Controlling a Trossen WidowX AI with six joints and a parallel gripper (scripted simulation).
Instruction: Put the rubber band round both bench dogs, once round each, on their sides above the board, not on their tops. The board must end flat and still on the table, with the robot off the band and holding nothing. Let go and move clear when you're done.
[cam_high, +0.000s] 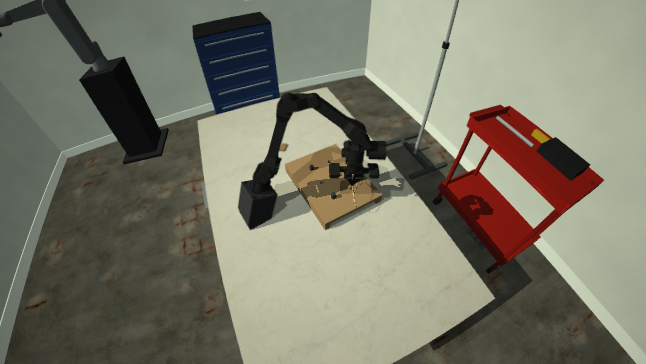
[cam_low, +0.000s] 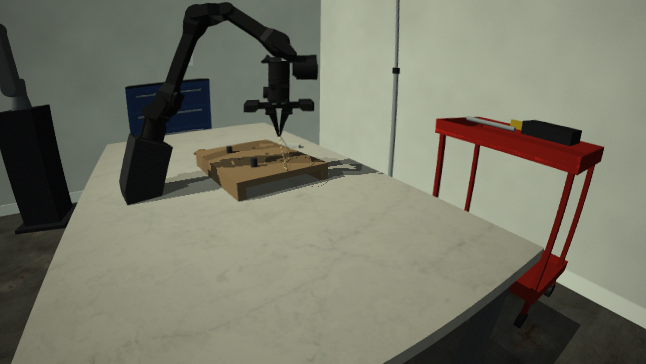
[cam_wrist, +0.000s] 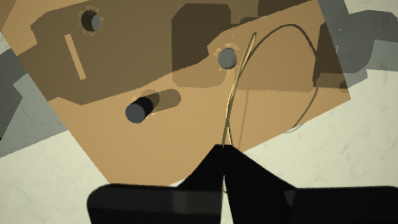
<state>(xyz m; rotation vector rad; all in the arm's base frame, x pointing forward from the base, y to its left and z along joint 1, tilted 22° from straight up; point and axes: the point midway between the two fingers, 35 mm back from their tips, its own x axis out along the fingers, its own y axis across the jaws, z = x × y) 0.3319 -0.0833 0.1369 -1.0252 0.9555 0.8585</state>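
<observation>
My hand is 140 mm above the wooden board, 130 mm to the right of it and 50 mm past it. From my hand the other things lie so: rubber band 380 mm to the left, 160 mm below, 150 mm ahead.
</observation>
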